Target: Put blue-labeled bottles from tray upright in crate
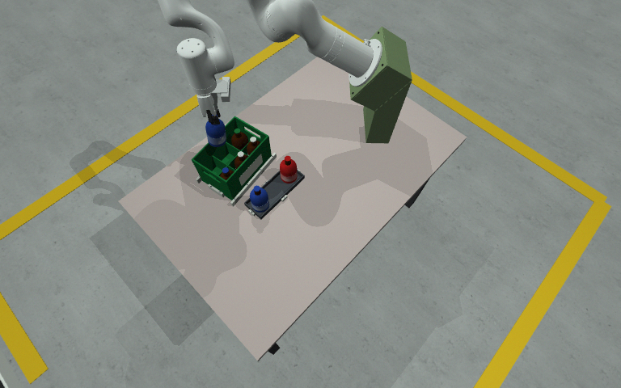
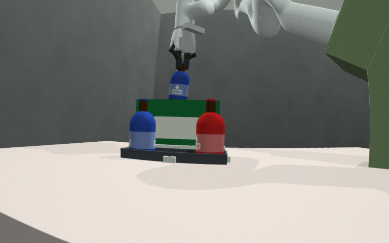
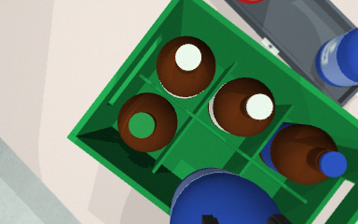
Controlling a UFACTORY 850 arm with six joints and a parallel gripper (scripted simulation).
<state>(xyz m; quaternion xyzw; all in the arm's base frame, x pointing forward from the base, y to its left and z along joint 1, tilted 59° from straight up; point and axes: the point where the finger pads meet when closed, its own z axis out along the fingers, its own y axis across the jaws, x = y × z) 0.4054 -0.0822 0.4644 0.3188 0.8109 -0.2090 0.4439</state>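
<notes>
The green crate is 1 cm ahead of my hand, 4 cm to the left of it and 25 cm below it. Round my hand: dark tray (3 cm ahead, 25 cm to the left, 32 cm below); then red-labeled bottle (6 cm behind, 27 cm to the left, 25 cm below); then brown-necked bottle (10 cm ahead, 7 cm to the left, 25 cm below).
</notes>
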